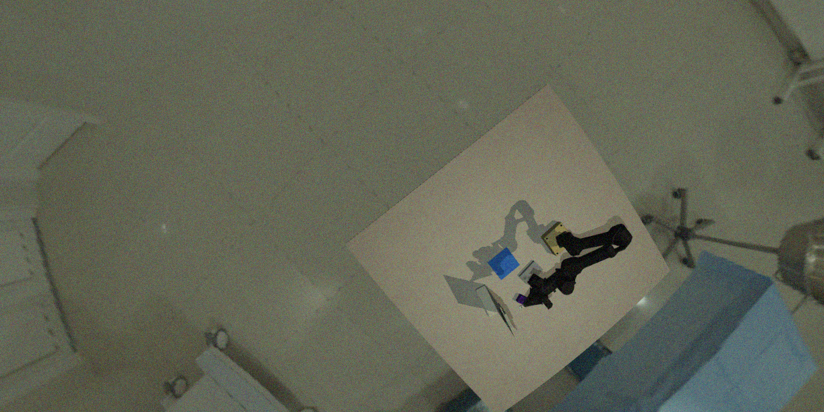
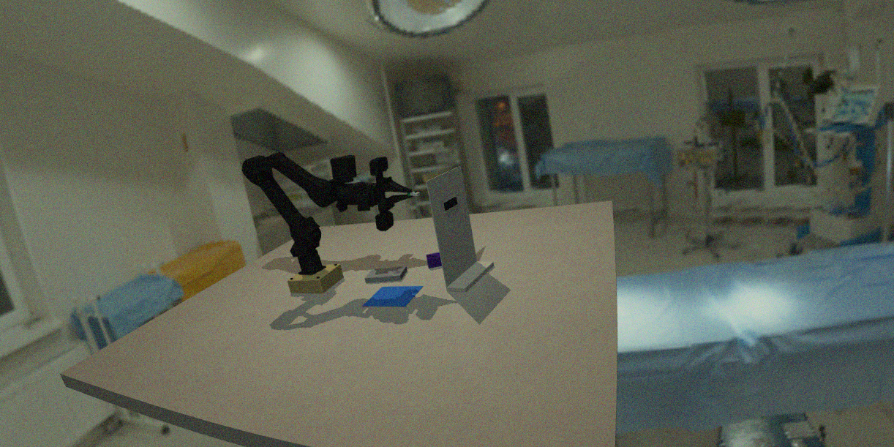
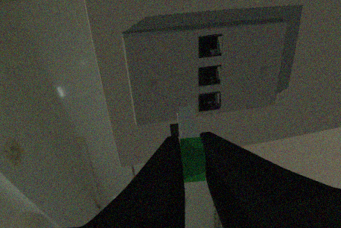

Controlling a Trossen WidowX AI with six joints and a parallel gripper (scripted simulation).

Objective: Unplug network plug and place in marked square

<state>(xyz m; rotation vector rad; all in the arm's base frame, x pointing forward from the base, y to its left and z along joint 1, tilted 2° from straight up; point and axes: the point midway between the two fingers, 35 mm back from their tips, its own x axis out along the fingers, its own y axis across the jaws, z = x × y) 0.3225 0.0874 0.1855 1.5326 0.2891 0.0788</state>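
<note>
The blue marked square is 230 mm below my gripper tip, 120 mm to the right of it and 30 mm behind it. Round my gripper tip: purple block 220 mm below, 100 mm to the left, 40 mm behind; grey upright panel 110 mm below, 100 mm ahead, 20 mm to the left; network plug right at my gripper tip.
</note>
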